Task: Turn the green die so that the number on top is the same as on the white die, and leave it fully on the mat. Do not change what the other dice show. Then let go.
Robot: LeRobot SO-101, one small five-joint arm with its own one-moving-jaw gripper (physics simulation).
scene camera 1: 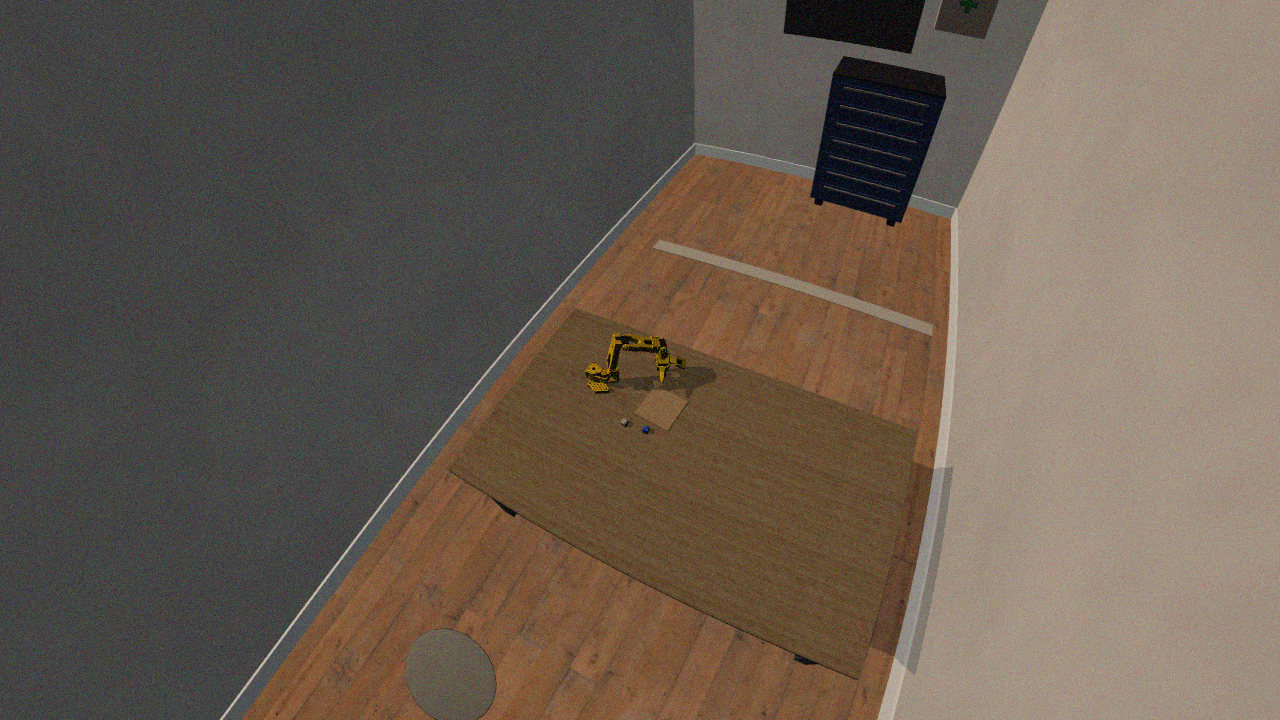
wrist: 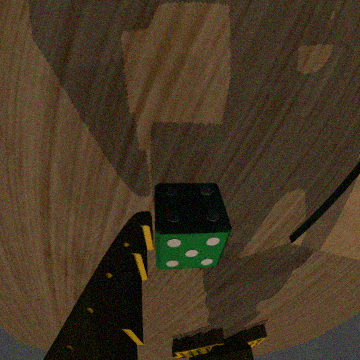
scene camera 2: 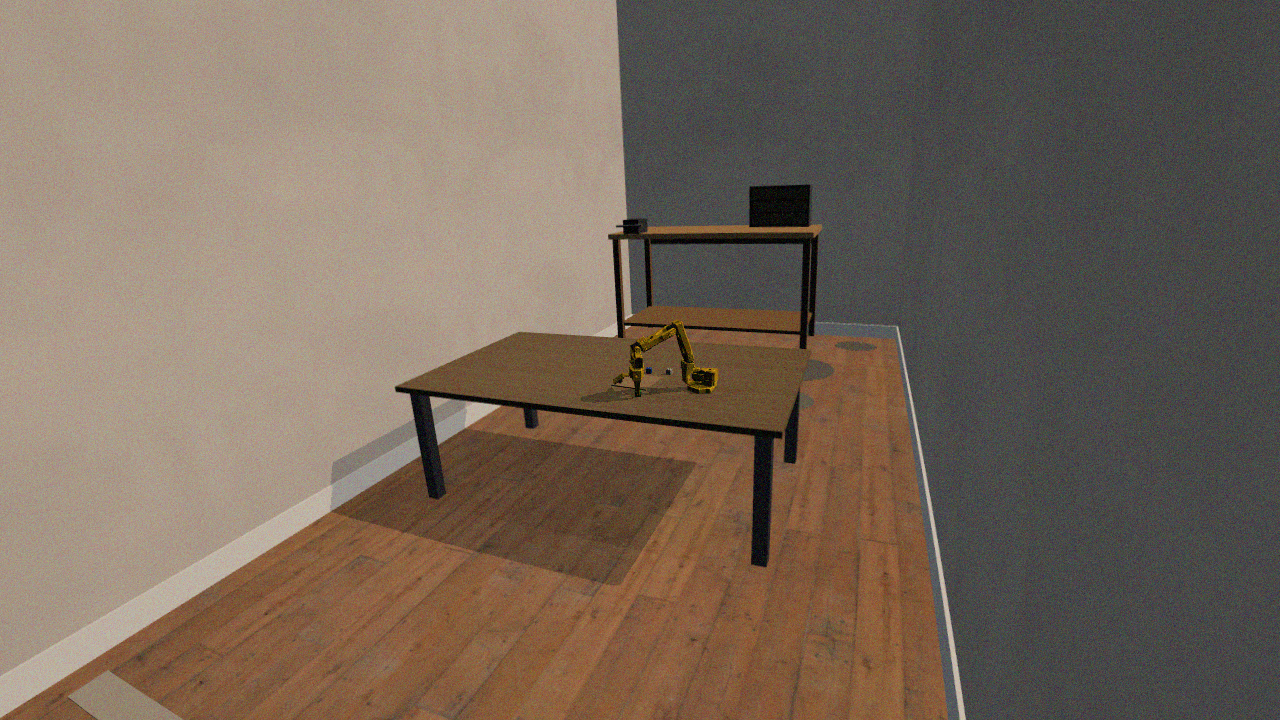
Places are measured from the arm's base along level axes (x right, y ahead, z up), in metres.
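Where they show: hand at its tool point: [scene camera 1: 663,370] [wrist: 151,225] [scene camera 2: 637,394]; arm's base at its link origin: [scene camera 1: 607,384] [wrist: 227,332] [scene camera 2: 696,387].
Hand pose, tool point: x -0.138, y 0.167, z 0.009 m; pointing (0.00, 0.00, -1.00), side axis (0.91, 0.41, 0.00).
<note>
Things, the pixels of their top centre, and the offset from my tool point. "spot": a spot on its surface instead. Level surfaces: height alone.
- green die at its top centre: [wrist: 191,252] dx +0.011, dy +0.004, dz +0.011 m
- square tan mat at its top centre: [scene camera 1: 661,407] [scene camera 2: 637,380] dx +0.144, dy +0.060, dz -0.005 m
- white die at its top centre: [scene camera 1: 624,421] [scene camera 2: 669,369] dx +0.258, dy -0.025, dz +0.011 m
- blue die at its top centre: [scene camera 1: 645,428] [scene camera 2: 648,367] dx +0.251, dy +0.055, dz +0.011 m
- brown table at its surface level: dz -0.010 m
- thin dark strip at a spot on its surface: [wrist: 325,206] spot: dx +0.070, dy +0.021, dz -0.007 m
The green die [wrist: 191,250] rests on the wood-grained table, just right of the fixed jaw's tip in the wrist view. Its lit upper face shows five pips and its shadowed side face shows four. I cannot make it out in the scene views. My gripper [scene camera 1: 674,374] [scene camera 2: 626,390] [wrist: 200,280] is open and empty, with the moving jaw swung wide. The square tan mat [scene camera 1: 662,409] lies near the gripper in scene camera 1. The white die [scene camera 1: 624,422] [scene camera 2: 668,371] sits off the mat; its number is too small to read.
The blue die [scene camera 1: 646,429] [scene camera 2: 648,370] stands beside the mat, near the white die; its number is unreadable. The arm's base [scene camera 1: 599,376] [scene camera 2: 702,379] stands on the brown table [scene camera 1: 760,501] [scene camera 2: 537,362]. A thin dark strip [wrist: 325,206] crosses the wrist view's right side.
</note>
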